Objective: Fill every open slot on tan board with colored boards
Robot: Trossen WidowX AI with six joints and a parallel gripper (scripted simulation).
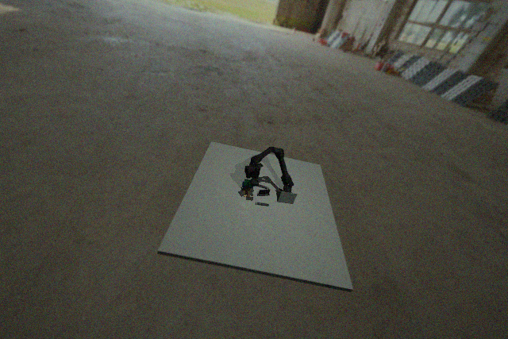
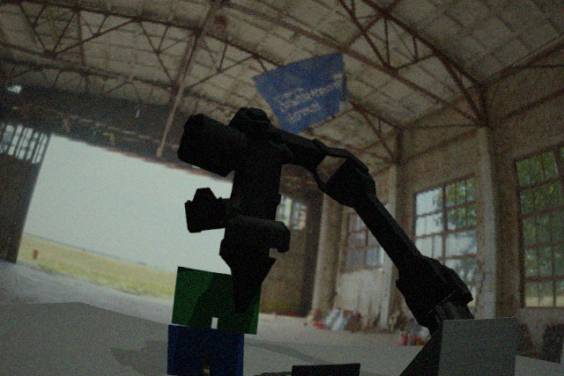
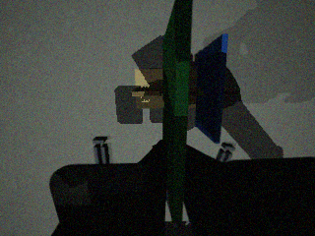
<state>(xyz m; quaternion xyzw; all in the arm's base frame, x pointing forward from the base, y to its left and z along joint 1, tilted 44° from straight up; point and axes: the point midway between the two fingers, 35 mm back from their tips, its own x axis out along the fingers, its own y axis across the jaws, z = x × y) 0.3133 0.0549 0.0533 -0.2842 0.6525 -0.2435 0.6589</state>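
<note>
Now: gripper tip 30 mm short of the tan board, 30 mm to the left of it and 100 mm above it. From my gripper tip the other things lie so: green board 30 mm ahead; dark flat piece 120 mm behind, 10 mm to the right, 100 mm below; blue board 30 mm ahead, 50 mm to the right, 80 mm below.
</note>
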